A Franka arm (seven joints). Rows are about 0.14 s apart.
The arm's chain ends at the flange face. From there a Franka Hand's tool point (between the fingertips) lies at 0.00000 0.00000 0.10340 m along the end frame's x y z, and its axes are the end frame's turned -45 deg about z.
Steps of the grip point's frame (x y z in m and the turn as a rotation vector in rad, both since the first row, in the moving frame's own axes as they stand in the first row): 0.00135 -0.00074 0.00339 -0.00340 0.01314 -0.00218; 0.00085 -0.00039 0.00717 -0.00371 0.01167 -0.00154; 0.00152 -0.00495 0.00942 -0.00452 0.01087 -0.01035; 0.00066 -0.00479 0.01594 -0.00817 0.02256 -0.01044; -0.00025 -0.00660 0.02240 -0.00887 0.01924 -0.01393; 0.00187 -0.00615 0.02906 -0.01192 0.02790 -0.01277; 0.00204 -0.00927 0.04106 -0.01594 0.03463 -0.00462; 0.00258 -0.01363 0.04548 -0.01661 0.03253 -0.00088
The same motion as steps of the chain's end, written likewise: -0.00078 -0.00076 0.00340 0.00689 0.01170 -0.00218; -0.00080 -0.00029 0.00718 0.00563 0.01088 -0.00154; -0.00355 -0.00410 0.00943 0.00449 0.01088 -0.01035; -0.00516 -0.00279 0.01597 0.01018 0.02173 -0.01044; -0.00689 -0.00372 0.02242 0.00733 0.01988 -0.01393; -0.00593 -0.00448 0.02911 0.01130 0.02816 -0.01277; -0.00881 -0.00662 0.04114 0.01322 0.03576 -0.00462; -0.01141 -0.01030 0.04555 0.01126 0.03475 -0.00088
